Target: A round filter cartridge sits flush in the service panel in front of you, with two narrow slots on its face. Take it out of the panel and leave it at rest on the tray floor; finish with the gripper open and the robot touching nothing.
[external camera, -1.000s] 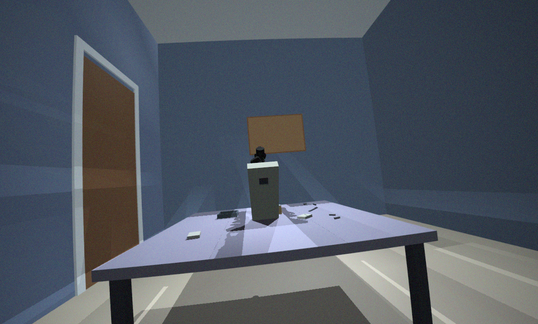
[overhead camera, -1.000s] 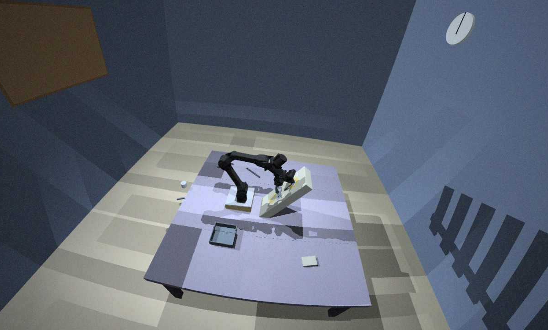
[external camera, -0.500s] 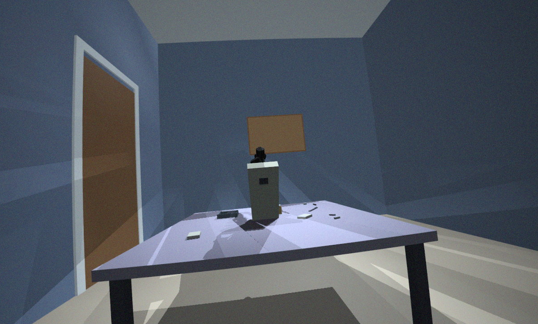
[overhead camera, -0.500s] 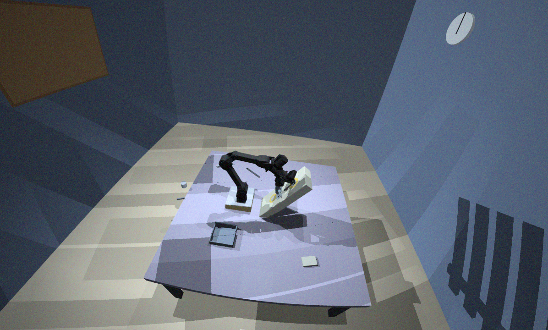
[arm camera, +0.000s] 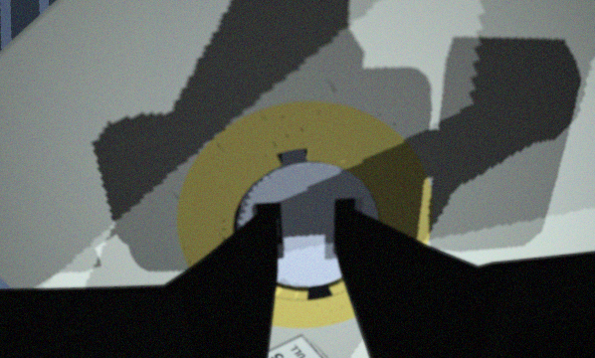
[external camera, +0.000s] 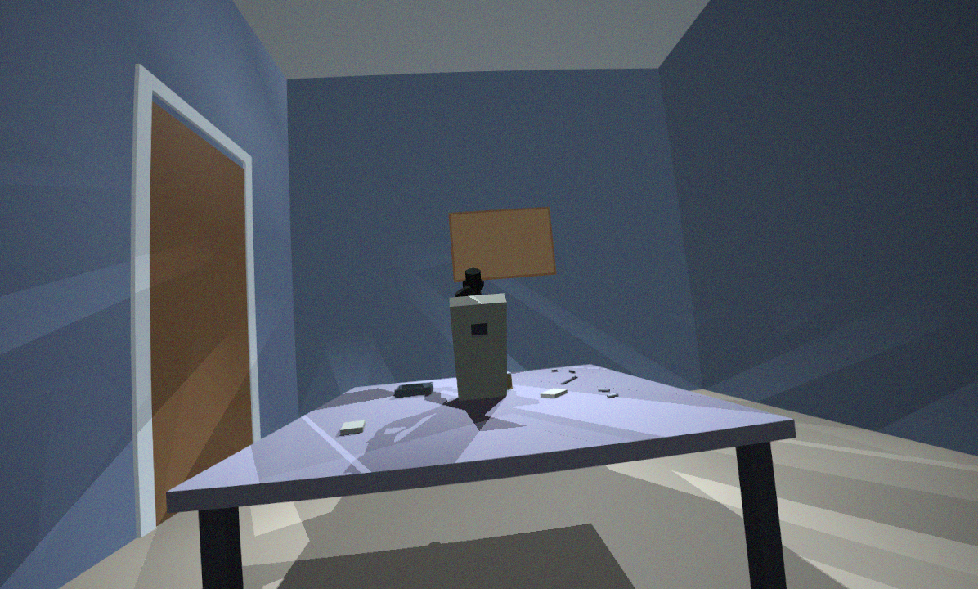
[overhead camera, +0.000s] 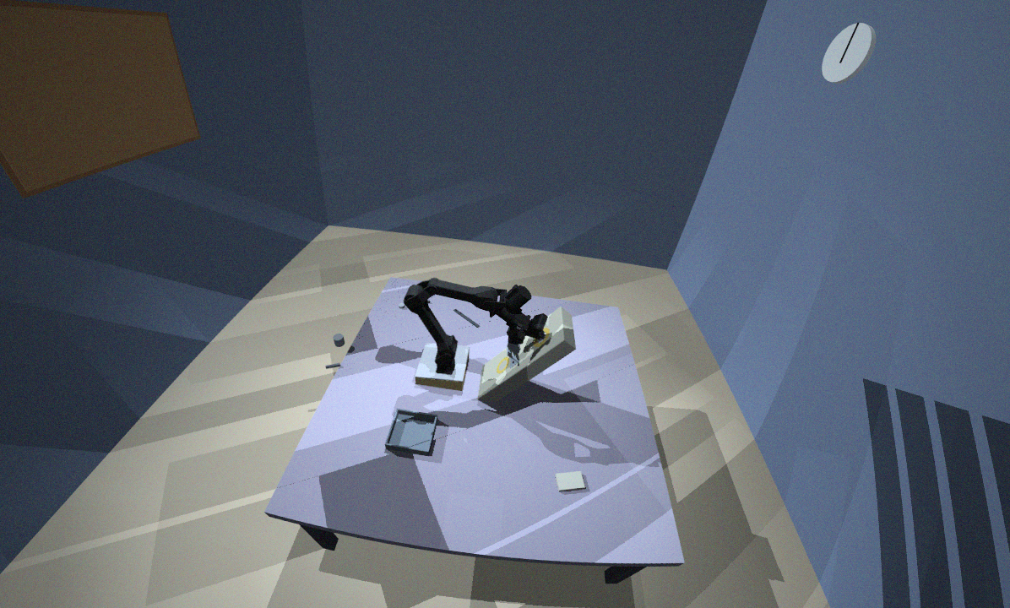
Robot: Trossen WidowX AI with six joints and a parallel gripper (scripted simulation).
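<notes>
My gripper tip is 10 mm short of the round filter cartridge and 10 mm above it. From my gripper tip the other things lie so: blue-floored tray (400 mm behind, 300 mm to the right, 270 mm below).
</notes>
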